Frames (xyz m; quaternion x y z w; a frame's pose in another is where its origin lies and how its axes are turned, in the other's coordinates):
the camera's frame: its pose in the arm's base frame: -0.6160 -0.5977 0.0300 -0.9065 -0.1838 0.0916 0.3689
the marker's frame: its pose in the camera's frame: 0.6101 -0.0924 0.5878 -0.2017 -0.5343 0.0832 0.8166
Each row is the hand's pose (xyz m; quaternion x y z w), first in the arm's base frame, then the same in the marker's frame.
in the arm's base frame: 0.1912 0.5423 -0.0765 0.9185 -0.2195 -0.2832 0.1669
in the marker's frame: 0.0877 -0.2756 -0.6342 0.0616 0.2409 0.5339 0.8082
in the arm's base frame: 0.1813 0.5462 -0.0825 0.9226 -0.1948 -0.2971 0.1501
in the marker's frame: 0.0925 -0.2811 -0.6244 0.0651 0.2368 0.5067 0.8264
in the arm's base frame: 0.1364 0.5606 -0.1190 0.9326 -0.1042 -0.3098 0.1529
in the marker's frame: 0.1206 -0.3004 -0.5754 0.0164 0.2305 0.4405 0.8675
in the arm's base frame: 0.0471 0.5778 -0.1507 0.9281 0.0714 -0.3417 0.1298
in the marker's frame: 0.1361 -0.3432 -0.4905 -0.0533 0.2076 0.2897 0.9328
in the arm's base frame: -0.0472 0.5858 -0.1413 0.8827 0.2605 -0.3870 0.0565
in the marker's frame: 0.1110 -0.3945 -0.4145 -0.0869 0.1660 0.0889 0.9783
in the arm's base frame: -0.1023 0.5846 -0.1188 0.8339 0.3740 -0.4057 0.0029
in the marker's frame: 0.0791 -0.4253 -0.3749 -0.1017 0.1386 -0.0434 0.9842
